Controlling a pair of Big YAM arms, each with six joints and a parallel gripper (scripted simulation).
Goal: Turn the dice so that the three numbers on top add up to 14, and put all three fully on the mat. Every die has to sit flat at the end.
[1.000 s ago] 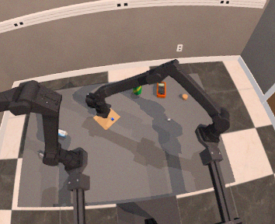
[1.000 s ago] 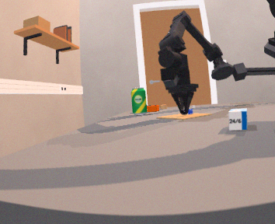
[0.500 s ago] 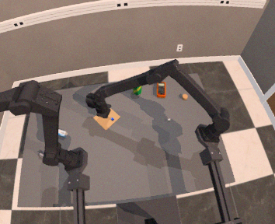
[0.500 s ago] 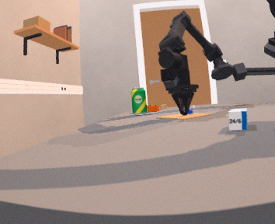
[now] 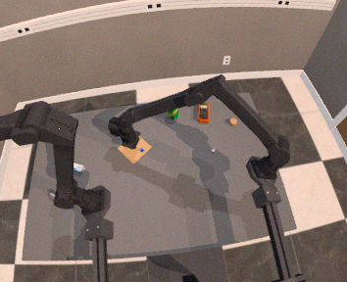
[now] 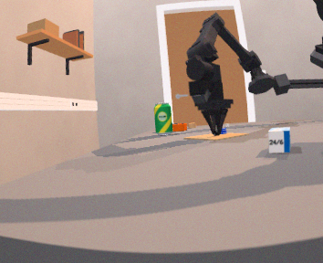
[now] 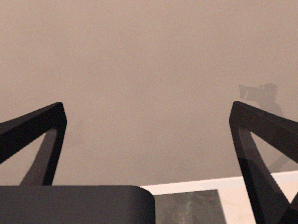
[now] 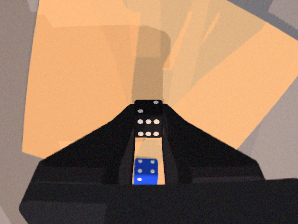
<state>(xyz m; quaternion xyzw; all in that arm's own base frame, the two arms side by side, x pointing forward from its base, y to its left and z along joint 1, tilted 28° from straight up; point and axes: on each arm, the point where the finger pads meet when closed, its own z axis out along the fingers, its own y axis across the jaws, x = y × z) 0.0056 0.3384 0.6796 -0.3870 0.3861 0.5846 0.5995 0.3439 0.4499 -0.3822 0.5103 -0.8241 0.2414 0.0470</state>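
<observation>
My right hand is right at the black die. The rest, counted from my right hand: blue die 3 cm behind, 4 cm to the right; mat 1 cm below.
</observation>
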